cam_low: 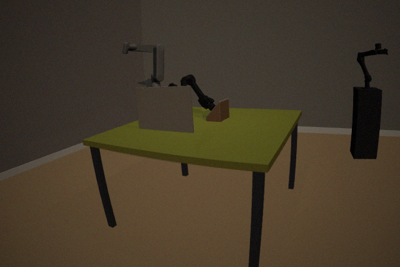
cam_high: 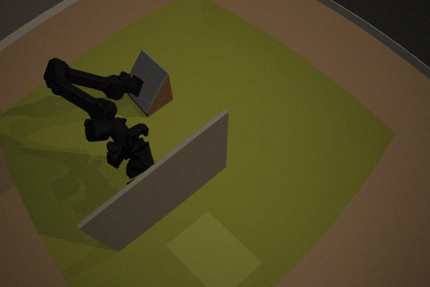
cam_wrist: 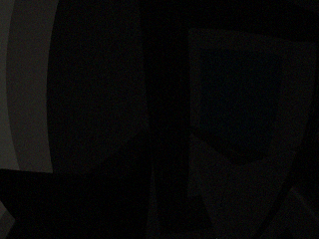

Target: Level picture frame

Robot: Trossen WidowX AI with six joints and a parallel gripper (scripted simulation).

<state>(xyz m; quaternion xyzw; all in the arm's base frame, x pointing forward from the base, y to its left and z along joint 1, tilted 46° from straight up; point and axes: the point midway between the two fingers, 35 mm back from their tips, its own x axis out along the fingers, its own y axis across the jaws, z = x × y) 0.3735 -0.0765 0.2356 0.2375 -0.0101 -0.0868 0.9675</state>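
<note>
Right now my gripper tip is 50 mm above the dark picture frame and 10 mm to the left of it. The rest, counted from my gripper tip: upright board (70 mm below, 20 mm ahead, 10 mm to the right).
</note>
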